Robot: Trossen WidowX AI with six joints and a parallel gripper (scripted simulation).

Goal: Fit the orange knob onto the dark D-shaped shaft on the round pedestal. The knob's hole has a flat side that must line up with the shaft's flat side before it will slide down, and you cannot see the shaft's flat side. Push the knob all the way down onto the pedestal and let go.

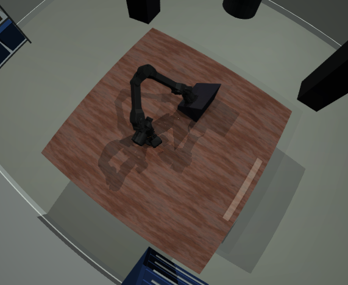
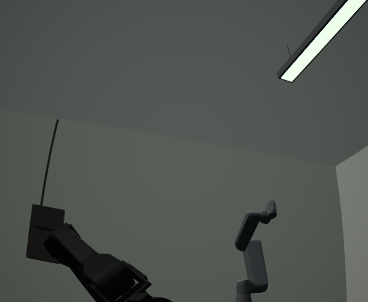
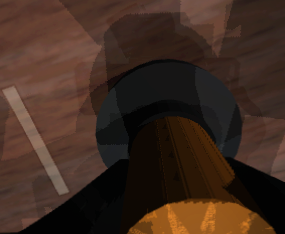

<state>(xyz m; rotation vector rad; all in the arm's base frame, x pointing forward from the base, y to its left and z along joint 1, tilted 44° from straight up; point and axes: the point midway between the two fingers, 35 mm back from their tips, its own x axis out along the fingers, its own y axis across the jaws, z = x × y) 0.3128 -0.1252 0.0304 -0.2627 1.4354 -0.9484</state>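
Right now the orange knob is 20 mm above my gripper tip. Round my gripper tip: round pedestal 20 mm below.
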